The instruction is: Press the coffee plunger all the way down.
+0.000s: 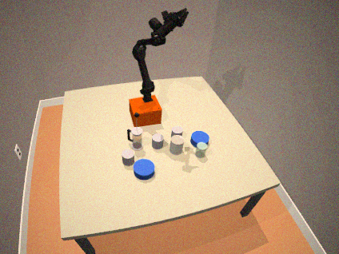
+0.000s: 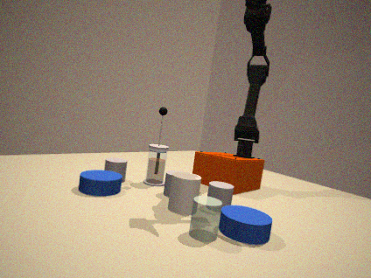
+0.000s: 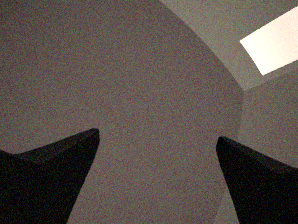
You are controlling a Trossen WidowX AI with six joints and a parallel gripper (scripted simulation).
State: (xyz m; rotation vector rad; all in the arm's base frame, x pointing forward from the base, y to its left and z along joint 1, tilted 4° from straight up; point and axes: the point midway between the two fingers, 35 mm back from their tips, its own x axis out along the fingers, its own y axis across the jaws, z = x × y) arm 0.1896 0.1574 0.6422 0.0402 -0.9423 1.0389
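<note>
Right now my gripper tip is 67 cm above the coffee press, 33 cm to the left of it and 13 cm short of it.
</note>
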